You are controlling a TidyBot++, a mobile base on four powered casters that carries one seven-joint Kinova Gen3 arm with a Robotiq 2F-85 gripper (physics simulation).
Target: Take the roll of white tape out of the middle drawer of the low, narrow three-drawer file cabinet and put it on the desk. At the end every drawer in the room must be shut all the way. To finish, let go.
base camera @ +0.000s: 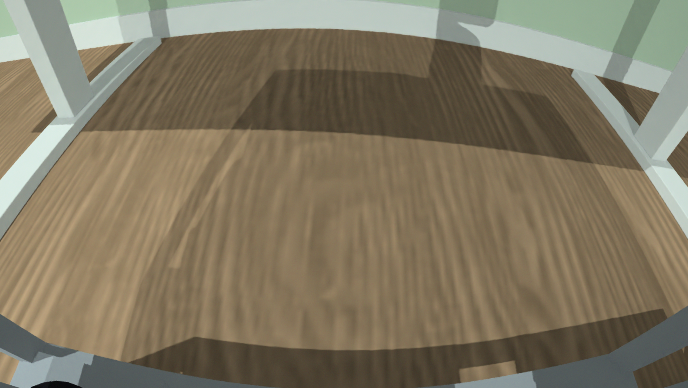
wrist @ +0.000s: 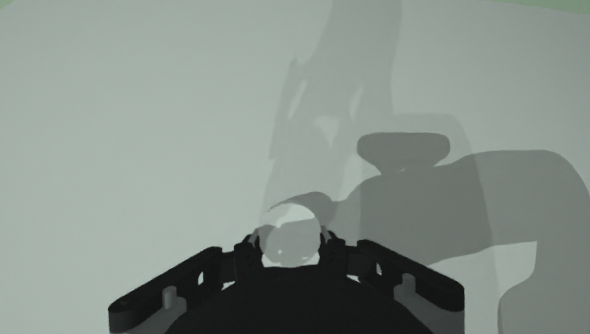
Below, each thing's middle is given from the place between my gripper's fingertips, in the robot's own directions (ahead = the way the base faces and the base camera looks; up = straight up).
The roll of white tape (wrist: 289, 233) is 1 cm above my hand.
